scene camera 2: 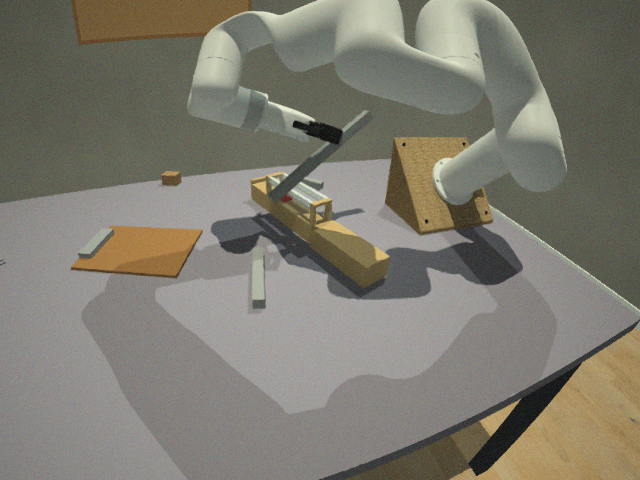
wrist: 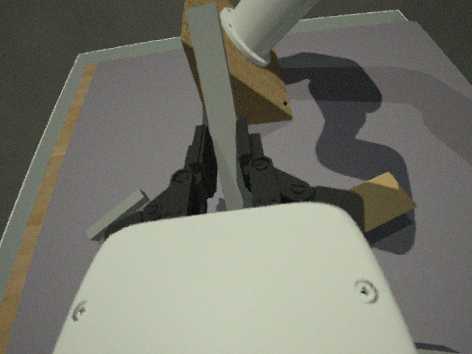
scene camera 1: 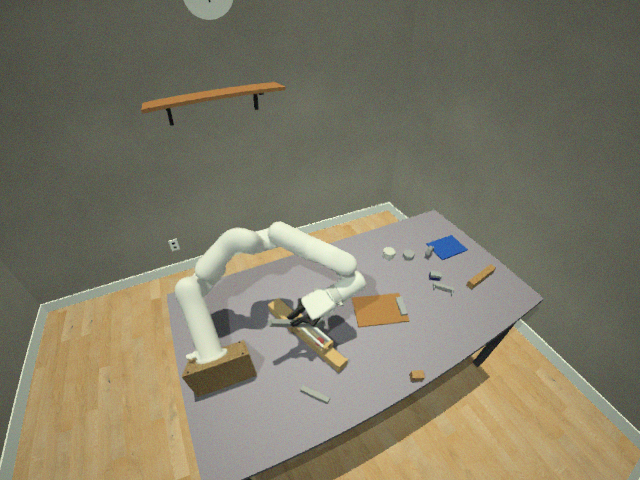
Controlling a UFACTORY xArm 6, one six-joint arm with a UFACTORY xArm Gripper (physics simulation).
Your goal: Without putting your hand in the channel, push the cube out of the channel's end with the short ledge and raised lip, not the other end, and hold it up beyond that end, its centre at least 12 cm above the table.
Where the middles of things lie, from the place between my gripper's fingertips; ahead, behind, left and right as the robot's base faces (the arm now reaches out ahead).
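Gripper, mine: 40 mm short of the long grey stick (scene camera 2: 365, 117), 40 mm above it. From my hand, wooden channel block (scene camera 2: 365, 264): 150 mm below, 70 mm ahead, 40 mm to the left. Brown board (scene camera 2: 146, 251), from my hand: 440 mm ahead, 190 mm below, 20 mm to the left. Nearest to my gripper by their middles, of the things named here: the stick. Farthest from my gripper by their middles, of these: the board.
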